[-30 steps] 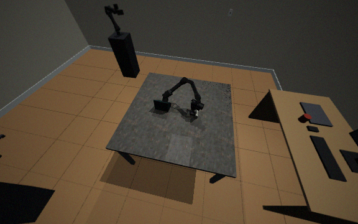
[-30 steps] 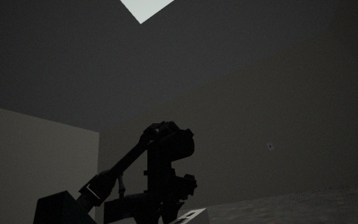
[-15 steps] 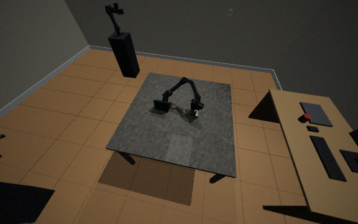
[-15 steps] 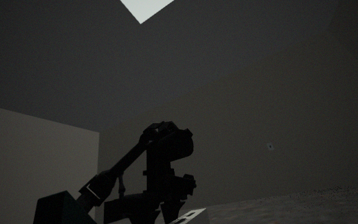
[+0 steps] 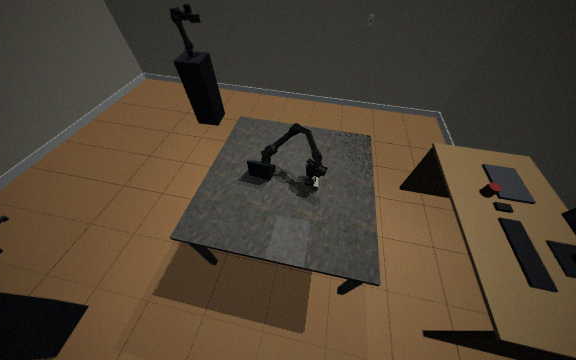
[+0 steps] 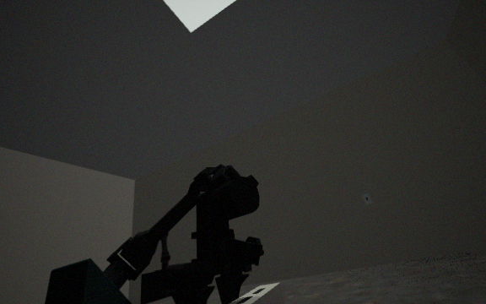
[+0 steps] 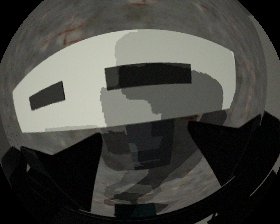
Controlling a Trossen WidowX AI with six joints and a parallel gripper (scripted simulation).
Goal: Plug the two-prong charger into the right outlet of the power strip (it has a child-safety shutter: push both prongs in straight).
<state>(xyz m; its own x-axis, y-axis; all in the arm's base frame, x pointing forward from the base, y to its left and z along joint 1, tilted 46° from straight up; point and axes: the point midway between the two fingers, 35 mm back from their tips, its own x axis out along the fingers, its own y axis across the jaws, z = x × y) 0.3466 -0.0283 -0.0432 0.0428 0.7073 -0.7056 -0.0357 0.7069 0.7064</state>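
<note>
Now: gripper tip 2 cm short of the charger and 1 cm below it.
</note>
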